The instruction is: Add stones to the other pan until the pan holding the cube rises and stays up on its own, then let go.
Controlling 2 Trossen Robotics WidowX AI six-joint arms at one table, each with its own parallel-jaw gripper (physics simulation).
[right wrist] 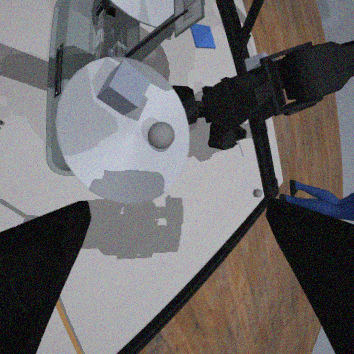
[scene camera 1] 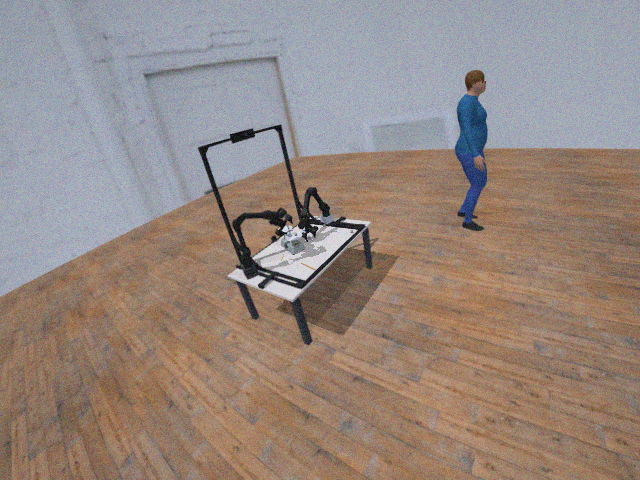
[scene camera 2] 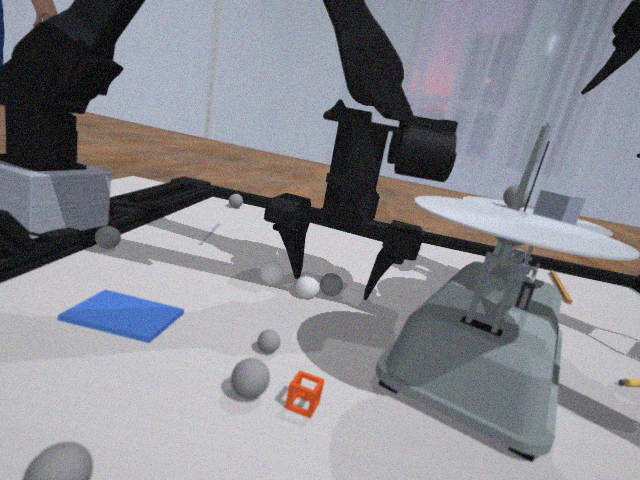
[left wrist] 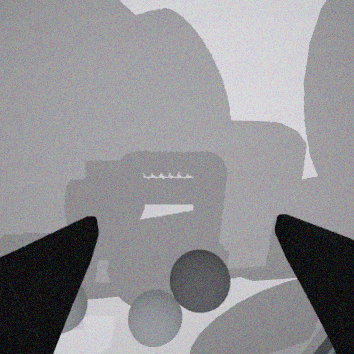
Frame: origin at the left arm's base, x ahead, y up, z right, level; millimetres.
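Seen in the pictures: left gripper, fingertip midpoint: (scene camera 1: 311,239) (scene camera 2: 330,288) (left wrist: 188,224); right gripper, fingertip midpoint: (right wrist: 179,208) (scene camera 1: 289,228) (scene camera 2: 609,123); left arm's base at its link origin: (scene camera 1: 326,215) (scene camera 2: 41,163); right arm's base at its link origin: (scene camera 1: 248,266).
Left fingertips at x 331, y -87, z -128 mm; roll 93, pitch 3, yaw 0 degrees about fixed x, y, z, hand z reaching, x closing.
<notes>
Pixels of each thing's top centre, then the offset from my left fingertips to it.
- balance at its top centre: (scene camera 2: 557,125) (scene camera 1: 286,224) dx +183, dy +233, dz +49 mm
- far pan at its top centre: (right wrist: 136,129) (scene camera 2: 532,213) (scene camera 1: 293,236) dx +198, dy +144, dz -45 mm
- grey cube at its top centre: (right wrist: 130,82) (scene camera 2: 563,193) dx +214, dy +174, dz -9 mm
- grey stone at its top centre: (right wrist: 169,132) (scene camera 2: 520,184) dx +178, dy +171, dz -54 mm
- dark stone at its top centre: (left wrist: 203,304) (scene camera 2: 333,273) dx +6, dy +27, dz +22 mm
- white stone at its top centre: (left wrist: 153,342) (scene camera 2: 310,274) dx -14, dy +27, dz +48 mm
- paler stone at its top centre: (scene camera 2: 273,261) dx -64, dy +27, dz +44 mm
- orange open-frame cube at its top centre: (scene camera 2: 307,381) dx +62, dy +20, dz +232 mm
- blue slab at its top centre: (scene camera 2: 125,311) (right wrist: 203,35) dx -121, dy +5, dz +214 mm
- yellow stick at its top centre: (scene camera 2: 560,283) (right wrist: 70,334) dx +304, dy +7, dz -334 mm
A balance (scene camera 2: 465,377) has two white pans. The far pan (scene camera 2: 594,225) (right wrist: 100,165) bears a grey cube (scene camera 2: 558,205) (right wrist: 124,90) and a grey stone (scene camera 2: 511,196) (right wrist: 161,135). The near pan (scene camera 2: 465,214) shows no stone on its visible top; part of it shows at the top of the right wrist view (right wrist: 150,7). My left gripper (scene camera 2: 331,289) (left wrist: 188,224) is open and empty, low over the table by a dark stone (scene camera 2: 333,283) (left wrist: 200,281), a white stone (scene camera 2: 308,287) (left wrist: 155,318) and a paler stone (scene camera 2: 270,272). My right gripper (scene camera 2: 611,124) (right wrist: 179,208) is open and empty above the balance.
More grey stones (scene camera 2: 250,378) (scene camera 2: 268,341) (scene camera 2: 108,237) (scene camera 2: 235,200) (scene camera 2: 62,462) lie about the table. An orange open-frame cube (scene camera 2: 305,392) and a blue slab (scene camera 2: 121,315) (right wrist: 203,36) lie left of the balance, a yellow stick (scene camera 2: 560,286) beyond it.
</notes>
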